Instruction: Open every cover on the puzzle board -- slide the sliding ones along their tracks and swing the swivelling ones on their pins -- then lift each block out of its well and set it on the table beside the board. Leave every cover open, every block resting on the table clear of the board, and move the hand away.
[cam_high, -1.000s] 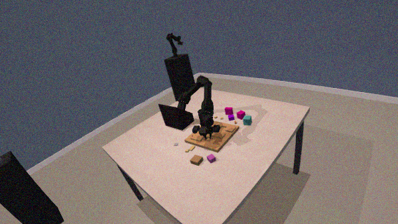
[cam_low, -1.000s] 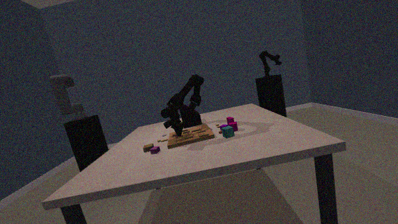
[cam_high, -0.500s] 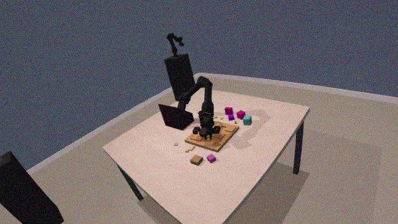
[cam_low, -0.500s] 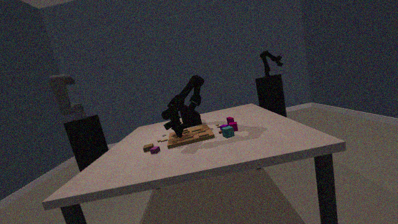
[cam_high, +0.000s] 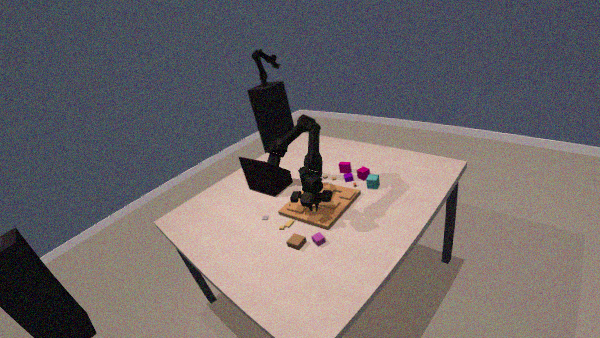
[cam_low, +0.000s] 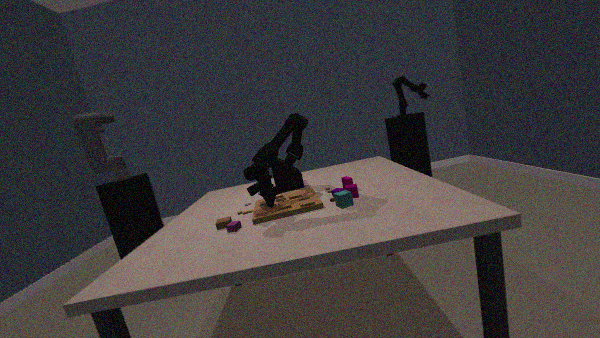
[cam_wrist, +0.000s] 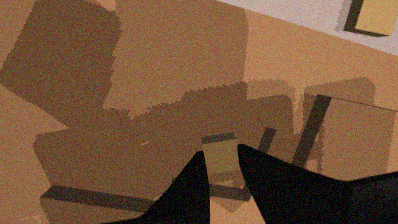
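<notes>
Now: gripper tip 22 cm past the tiny grey block, 13 cm to the left of it and 1 cm above it. From my gripper tip the other things lie so: small orange block: 6 cm ahead, 27 cm to the left, 1 cm below; brown block: 5 cm ahead, 20 cm to the right; teal block: 16 cm ahead, 30 cm to the left, 1 cm above.
</notes>
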